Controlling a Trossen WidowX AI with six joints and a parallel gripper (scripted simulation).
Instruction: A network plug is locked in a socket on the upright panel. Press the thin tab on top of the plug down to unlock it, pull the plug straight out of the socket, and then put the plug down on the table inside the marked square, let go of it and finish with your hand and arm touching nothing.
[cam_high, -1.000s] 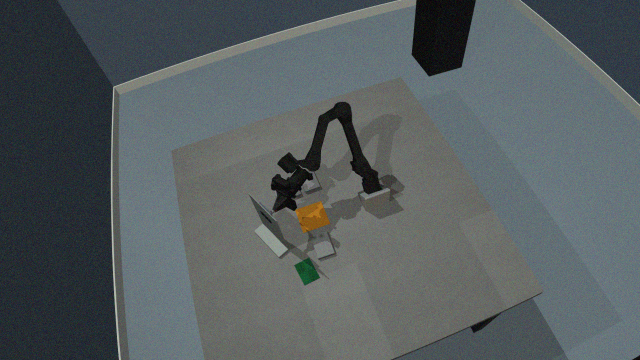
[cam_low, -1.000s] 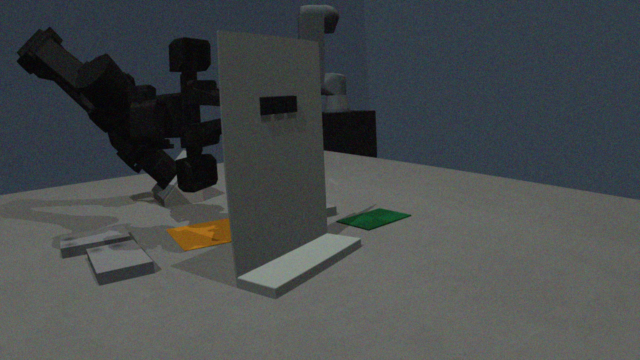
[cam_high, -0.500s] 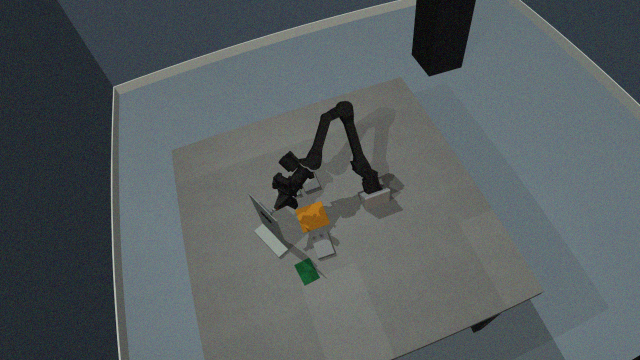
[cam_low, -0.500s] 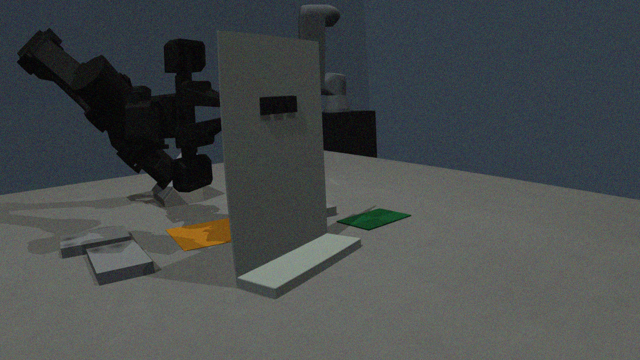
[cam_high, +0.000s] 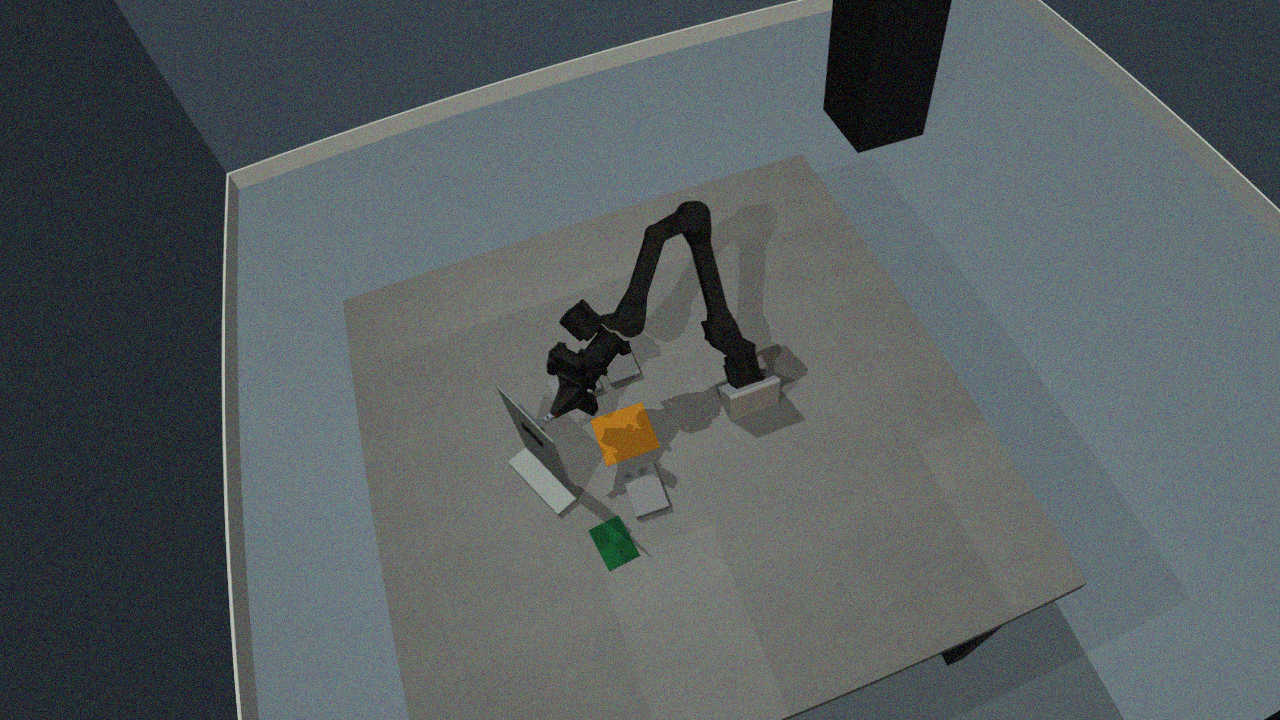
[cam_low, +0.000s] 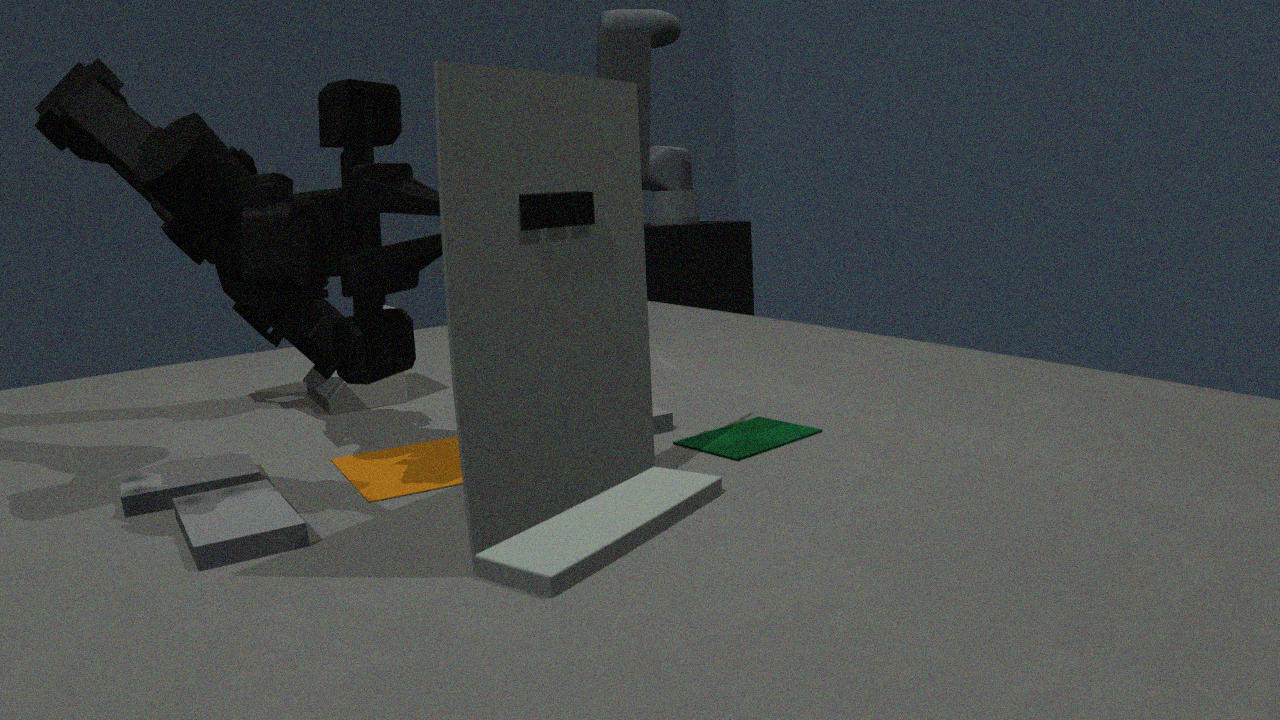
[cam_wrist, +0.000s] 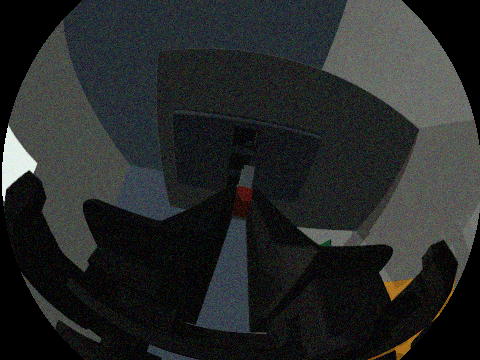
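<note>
Now: the orange square 130 mm behind my gripper tip, 10 mm to the right of it and 180 mm below it. The rest, counted from my gripper tip: green square 30 mm behind, 220 mm to the left, 180 mm below; then upright grey panel 50 mm ahead, 30 mm to the left, 60 mm below; then network plug right at my gripper tip.
</note>
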